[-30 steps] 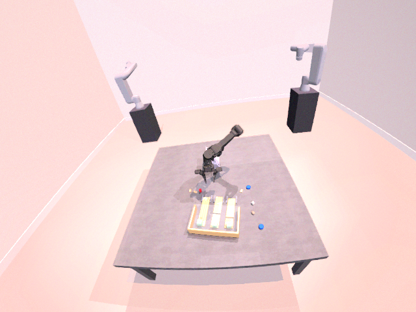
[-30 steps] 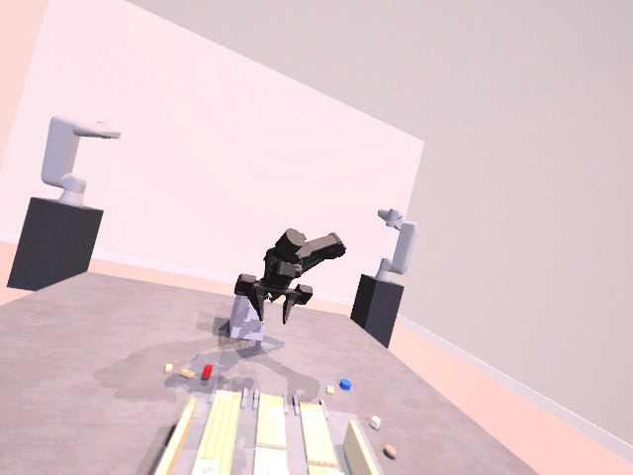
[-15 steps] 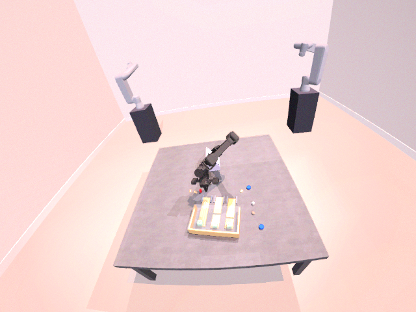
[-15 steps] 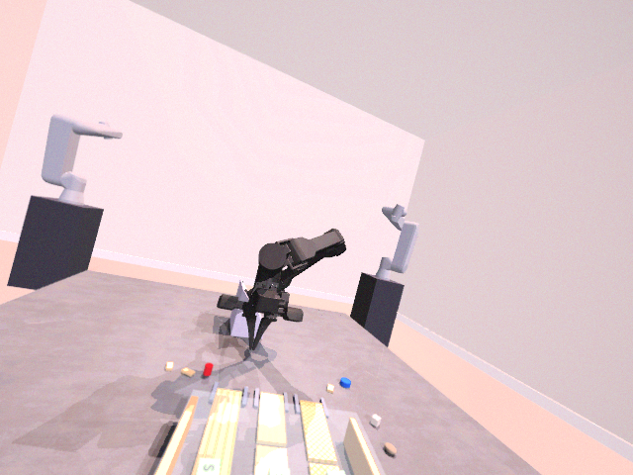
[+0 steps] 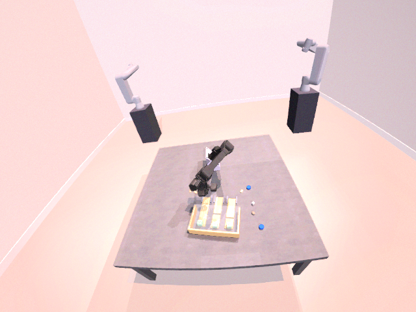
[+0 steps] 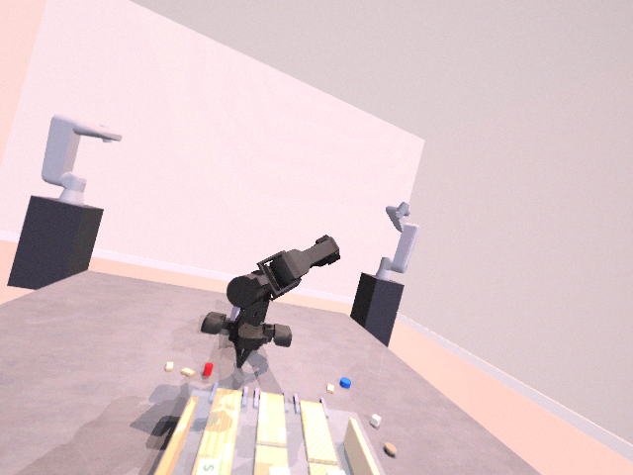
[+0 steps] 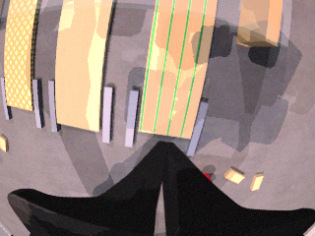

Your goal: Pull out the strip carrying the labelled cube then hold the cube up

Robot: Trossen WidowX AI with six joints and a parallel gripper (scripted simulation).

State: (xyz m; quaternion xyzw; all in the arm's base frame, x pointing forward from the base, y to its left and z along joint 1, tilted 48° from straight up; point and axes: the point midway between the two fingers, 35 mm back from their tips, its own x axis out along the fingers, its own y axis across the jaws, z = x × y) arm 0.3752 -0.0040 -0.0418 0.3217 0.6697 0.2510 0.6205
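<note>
Right now the red piece is 90 mm behind my gripper tip, 60 mm to the right of it and 60 mm below it.
</note>
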